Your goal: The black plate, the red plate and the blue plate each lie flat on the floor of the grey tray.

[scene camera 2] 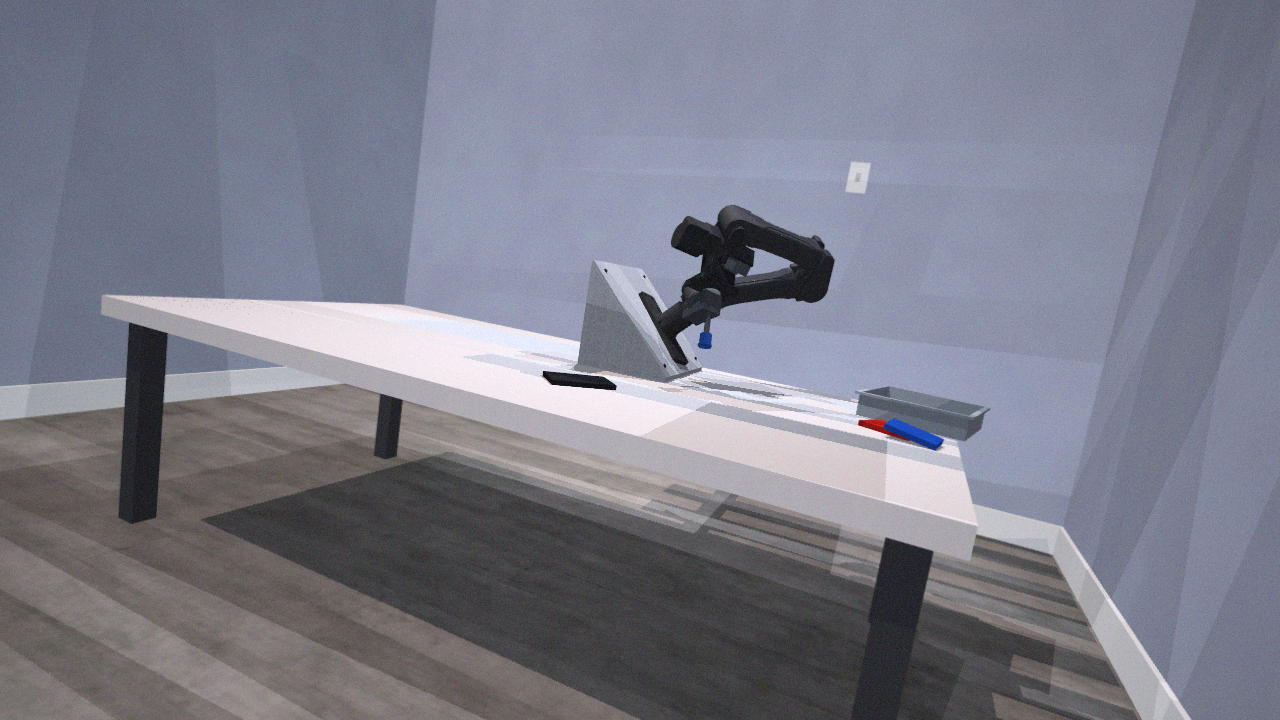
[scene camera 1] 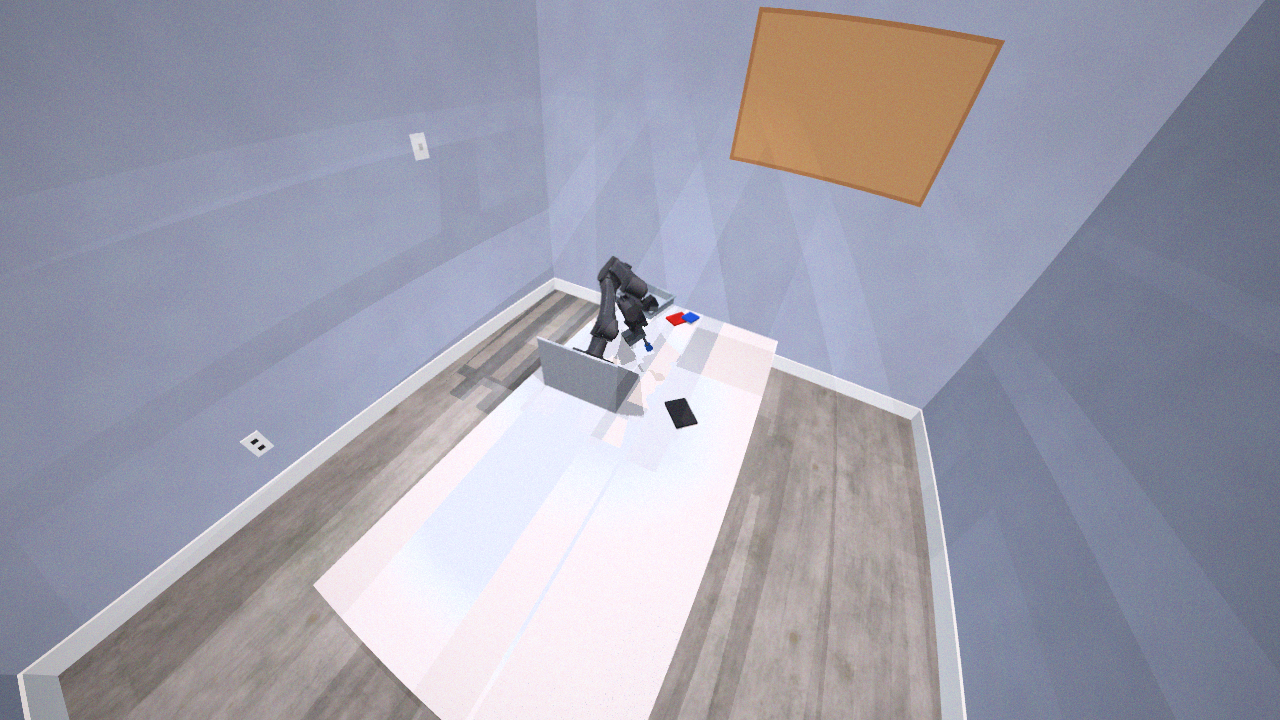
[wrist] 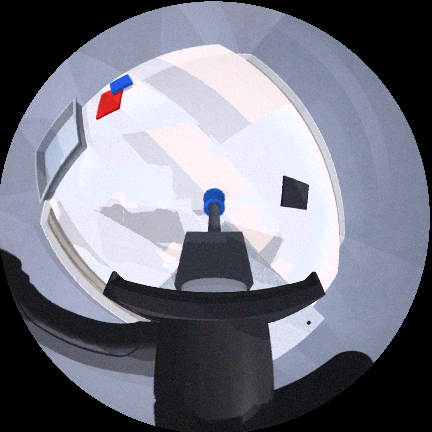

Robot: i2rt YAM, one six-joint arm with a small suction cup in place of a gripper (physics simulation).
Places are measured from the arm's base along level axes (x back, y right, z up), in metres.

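Where they show: hand at its tool point: [scene camera 2: 704, 346] [scene camera 1: 649, 349] [wrist: 213, 197]; arm's base at its link origin: [scene camera 2: 661, 329].
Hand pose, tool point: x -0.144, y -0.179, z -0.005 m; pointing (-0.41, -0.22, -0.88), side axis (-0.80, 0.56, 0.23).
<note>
Each offset is from my tool point to the centre of the thing. Level surfaces: height alone.
The black plate {dx -0.231, dy +0.143, dz -0.089 m} [scene camera 1: 681, 412] [scene camera 2: 579, 380] [wrist: 295, 193] lies flat on the table near the robot's mount, apart from the other plates. The red plate {dx +0.055, dy -0.384, dz -0.088 m} [scene camera 1: 675, 318] [scene camera 2: 872, 424] [wrist: 109, 104] lies on the table beside the grey tray. The blue plate {dx +0.005, dy -0.424, dz -0.079 m} [scene camera 1: 691, 317] [scene camera 2: 913, 433] [wrist: 121, 84] rests with one edge over the red plate and looks tilted. The grey tray {dx +0.269, dy -0.410, dz -0.069 m} [scene camera 1: 661, 312] [scene camera 2: 966, 422] [wrist: 82, 131] stands at the table's end; no plate shows in it in the wrist view. My suction cup [scene camera 1: 648, 346] [scene camera 2: 705, 341] [wrist: 214, 198] hangs above the table, off and bare.
The arm's grey wedge-shaped mount [scene camera 1: 575, 377] [scene camera 2: 617, 335] stands on the white table {dz -0.094 m} [scene camera 1: 572, 573] [scene camera 2: 375, 362] between the black plate and the tray's end. An orange board [scene camera 1: 859, 98] hangs on the wall.
</note>
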